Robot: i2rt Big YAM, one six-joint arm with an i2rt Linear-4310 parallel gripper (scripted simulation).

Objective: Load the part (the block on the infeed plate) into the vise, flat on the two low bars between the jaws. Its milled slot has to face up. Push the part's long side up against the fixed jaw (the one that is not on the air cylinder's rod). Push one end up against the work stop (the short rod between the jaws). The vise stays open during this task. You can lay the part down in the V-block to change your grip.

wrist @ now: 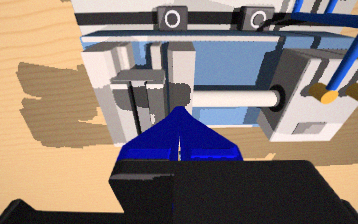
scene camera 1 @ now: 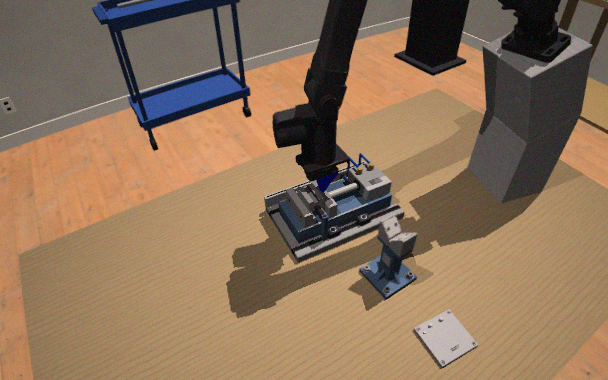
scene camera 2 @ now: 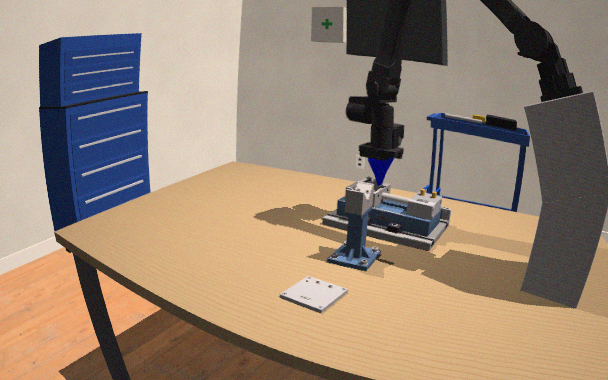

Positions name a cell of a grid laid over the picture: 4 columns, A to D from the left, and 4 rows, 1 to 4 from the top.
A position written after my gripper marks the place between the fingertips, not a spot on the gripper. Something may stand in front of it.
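Visible: an infeed plate (scene camera 1: C4), which scene camera 2 shows too as the plate (scene camera 2: C4); a part (wrist: B2); a fixed jaw (wrist: B2). My gripper (scene camera 1: C3) is visible as well, with scene camera 2 showing the gripper (scene camera 2: C2) and the wrist view showing the gripper (wrist: C3).
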